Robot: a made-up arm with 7 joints.
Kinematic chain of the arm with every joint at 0, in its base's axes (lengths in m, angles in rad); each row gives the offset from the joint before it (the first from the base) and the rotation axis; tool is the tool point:
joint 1: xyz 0 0 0.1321 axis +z
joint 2: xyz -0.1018 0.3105 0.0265 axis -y
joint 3: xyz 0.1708 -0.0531 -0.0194 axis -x
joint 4: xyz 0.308 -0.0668 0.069 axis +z
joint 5: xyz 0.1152 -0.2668 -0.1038 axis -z
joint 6: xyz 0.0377 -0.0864 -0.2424 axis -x
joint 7: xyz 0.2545 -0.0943 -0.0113 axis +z
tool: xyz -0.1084 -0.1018 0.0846
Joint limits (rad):
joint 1: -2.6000..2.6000
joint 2: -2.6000..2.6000
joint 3: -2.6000..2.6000
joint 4: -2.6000..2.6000
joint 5: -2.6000..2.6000
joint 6: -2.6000..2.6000
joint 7: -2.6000..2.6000
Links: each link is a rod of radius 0.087 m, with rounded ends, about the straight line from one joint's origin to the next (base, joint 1, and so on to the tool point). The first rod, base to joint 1, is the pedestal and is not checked.
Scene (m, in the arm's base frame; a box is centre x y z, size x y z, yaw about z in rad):
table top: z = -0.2
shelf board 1: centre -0.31 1.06 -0 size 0.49 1.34 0.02 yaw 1.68
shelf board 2: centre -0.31 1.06 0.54 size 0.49 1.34 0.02 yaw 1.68
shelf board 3: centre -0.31 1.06 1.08 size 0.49 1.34 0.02 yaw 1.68
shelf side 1: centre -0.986 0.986 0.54 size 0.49 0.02 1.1 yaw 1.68
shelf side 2: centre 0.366 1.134 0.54 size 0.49 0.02 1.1 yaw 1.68
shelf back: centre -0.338 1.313 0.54 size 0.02 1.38 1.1 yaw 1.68
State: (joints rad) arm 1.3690 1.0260 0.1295 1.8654 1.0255 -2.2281 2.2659
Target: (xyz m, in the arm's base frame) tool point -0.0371 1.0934 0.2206
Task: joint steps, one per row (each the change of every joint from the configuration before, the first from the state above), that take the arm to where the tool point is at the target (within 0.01 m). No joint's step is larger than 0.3 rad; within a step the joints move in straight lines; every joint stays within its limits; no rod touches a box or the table.
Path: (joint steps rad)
1: 0.0630 0.2550 0.2265 0.1411 -0.1971 -0.0898 -0.0726
2: 0.0631 0.2550 0.2266 0.1411 -0.1972 -0.0899 -0.0727
3: 0.0630 0.2550 0.2265 0.1411 -0.1971 -0.0898 -0.0726
4: -0.1628 -0.2251 0.0804 0.1433 -0.0954 -0.0412 -0.0356
5: -0.1629 -0.2252 0.0803 0.1432 -0.0953 -0.0412 -0.0356
6: -0.0702 -0.2916 -0.2130 -0.2224 0.2887 0.1340 0.0933
7: -0.0702 -0.2917 -0.2130 -0.2224 0.2887 0.1341 0.0933

